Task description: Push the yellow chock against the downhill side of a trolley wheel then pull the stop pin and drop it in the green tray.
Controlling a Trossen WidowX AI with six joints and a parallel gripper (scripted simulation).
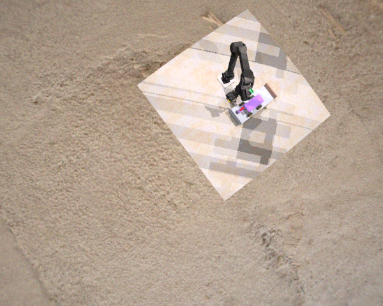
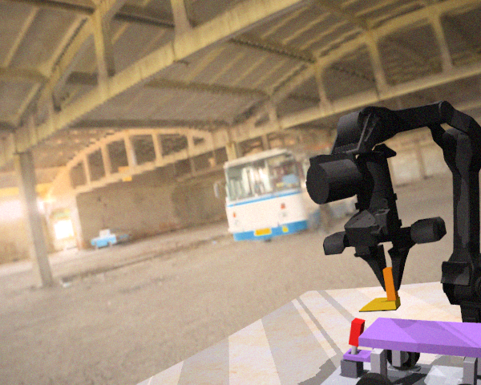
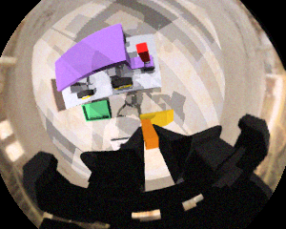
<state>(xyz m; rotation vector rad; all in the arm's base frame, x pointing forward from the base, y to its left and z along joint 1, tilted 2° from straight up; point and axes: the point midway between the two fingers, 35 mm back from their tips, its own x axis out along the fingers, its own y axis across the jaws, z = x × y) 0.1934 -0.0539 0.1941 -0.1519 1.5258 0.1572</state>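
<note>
My gripper tip is now 120 mm short of the red-headed stop pin and 40 mm above it. From my gripper tip the other things lie so: yellow chock 10 mm ahead, 20 mm to the right, 10 mm below; purple-decked trolley 110 mm ahead, 110 mm to the left, 60 mm below; grey ramp 110 mm ahead, 120 mm to the left, 130 mm below.
</note>
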